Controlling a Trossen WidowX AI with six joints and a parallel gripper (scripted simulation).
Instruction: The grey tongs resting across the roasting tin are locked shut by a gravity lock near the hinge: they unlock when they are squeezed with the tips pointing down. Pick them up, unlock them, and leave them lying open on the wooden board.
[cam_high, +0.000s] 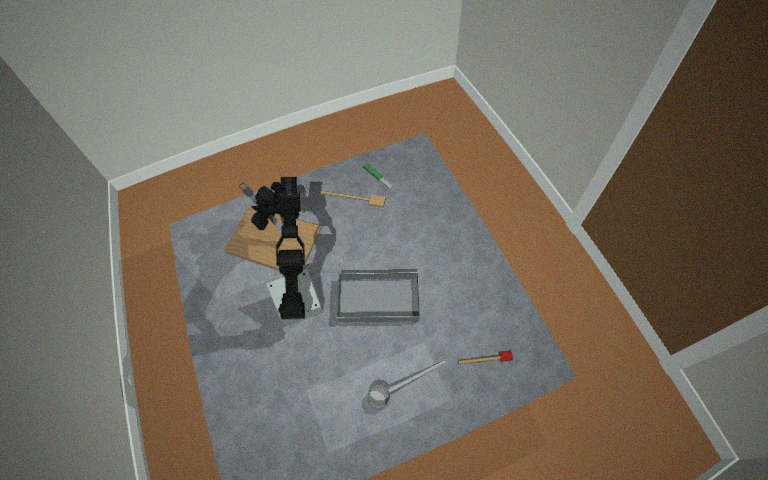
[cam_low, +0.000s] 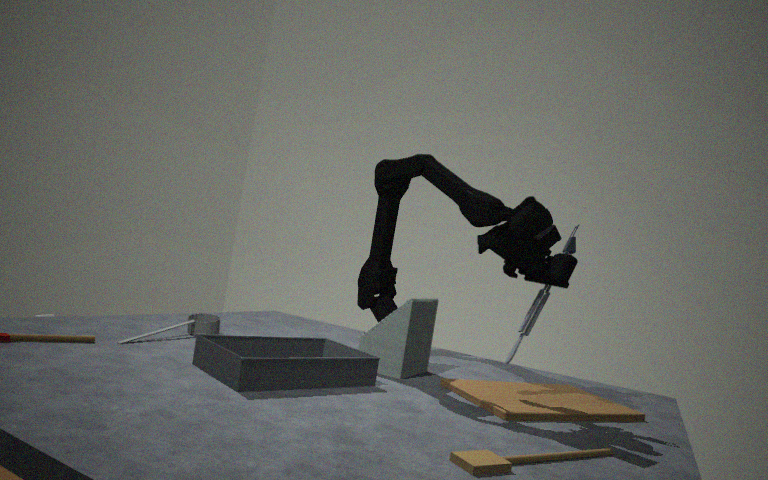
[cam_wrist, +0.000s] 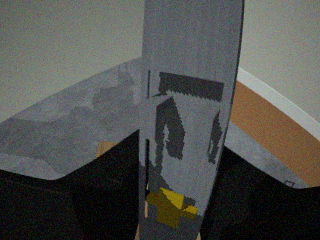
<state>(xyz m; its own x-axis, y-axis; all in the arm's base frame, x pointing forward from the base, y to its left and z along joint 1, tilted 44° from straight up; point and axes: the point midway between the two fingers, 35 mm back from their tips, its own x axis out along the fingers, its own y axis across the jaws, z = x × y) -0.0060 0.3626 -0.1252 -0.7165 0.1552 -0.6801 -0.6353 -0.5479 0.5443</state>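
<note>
My gripper tip is 30 mm short of the yellow lock piece, 20 mm to the left of it and 10 mm below it. Also, from my gripper tip: red-headed spatula 790 mm to the right, 650 mm ahead, 250 mm below; then roasting tin 430 mm to the right, 340 mm ahead, 220 mm below; then wooden board 240 mm below, 10 mm to the right, 10 mm ahead.
</note>
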